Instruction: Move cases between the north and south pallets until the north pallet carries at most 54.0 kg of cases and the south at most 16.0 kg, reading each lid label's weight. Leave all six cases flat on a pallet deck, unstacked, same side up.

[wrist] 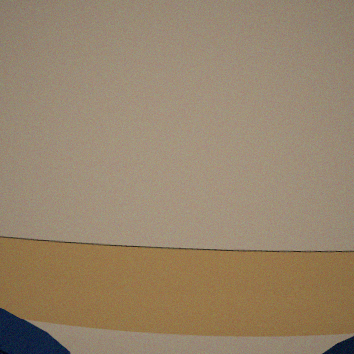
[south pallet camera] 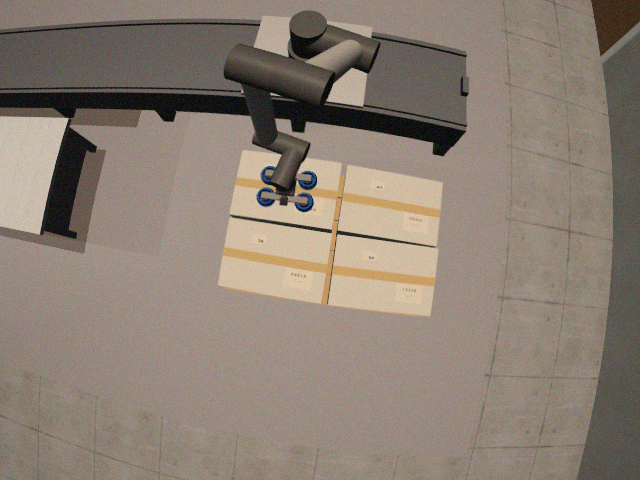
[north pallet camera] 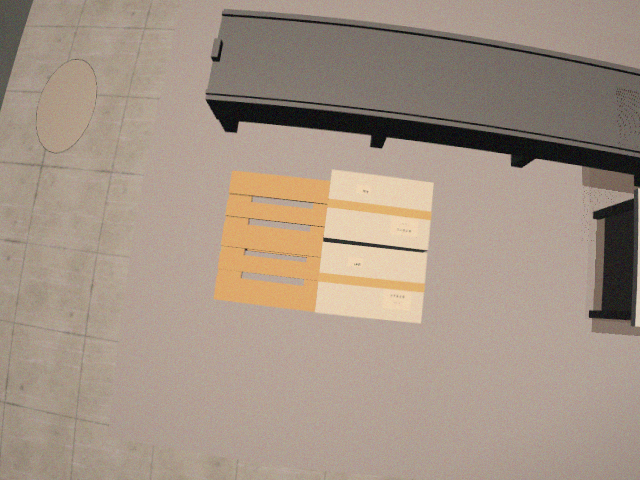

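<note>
The north pallet has bare slats on its left half. On its right half two pale cases lie flat, one at the back and one at the front. The south pallet bears a back-left case, a back-right case, a front-left case and a front-right case, flat and unstacked. My vacuum head is centred low over the back-left case, its cups apparently touching the lid; suction cannot be seen. Label weights are too small to read.
A long dark rail runs behind both pallets. The arm's pale carriage stands on it behind the south pallet. A white-topped table stands left of the south pallet, and part of it shows at the north view's right edge.
</note>
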